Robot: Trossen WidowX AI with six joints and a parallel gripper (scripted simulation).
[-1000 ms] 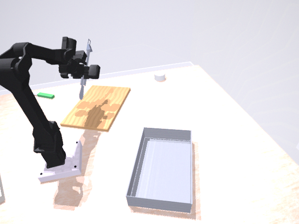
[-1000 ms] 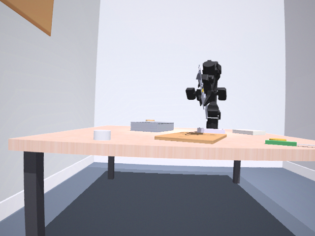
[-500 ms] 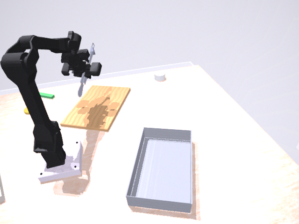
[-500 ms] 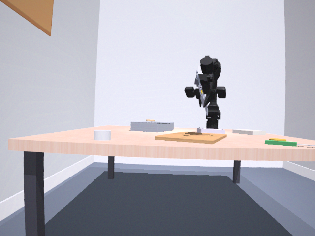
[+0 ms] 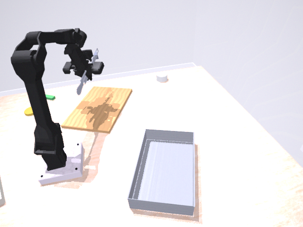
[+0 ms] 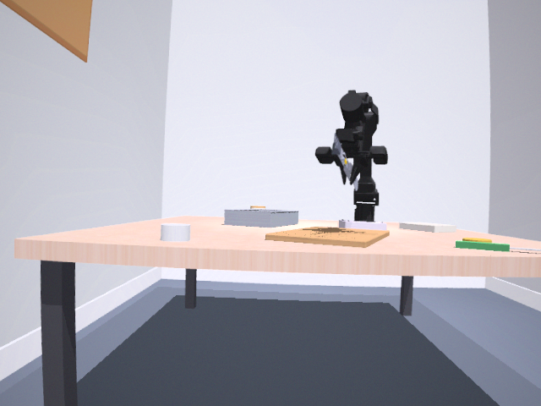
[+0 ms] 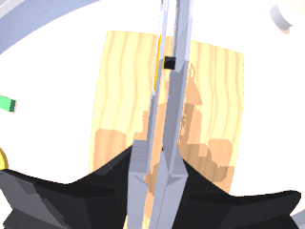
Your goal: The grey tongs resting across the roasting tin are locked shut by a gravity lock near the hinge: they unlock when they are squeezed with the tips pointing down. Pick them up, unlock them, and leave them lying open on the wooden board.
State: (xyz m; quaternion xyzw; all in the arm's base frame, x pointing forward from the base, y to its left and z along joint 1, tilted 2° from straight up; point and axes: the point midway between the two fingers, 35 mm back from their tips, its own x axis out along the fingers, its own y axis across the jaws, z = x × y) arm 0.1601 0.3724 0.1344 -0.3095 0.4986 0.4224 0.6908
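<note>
The wooden board lies 2 cm ahead of my gripper tip, 4 cm to the right of it and 14 cm below it. From my gripper tip the other things lie so: yellow lock piece (1 cm ahead, 3 cm to the left, 6 cm above); then green-handled tool (31 cm behind, 19 cm to the left, 14 cm below); then yellow disc (34 cm behind, 5 cm to the left, 13 cm below).
</note>
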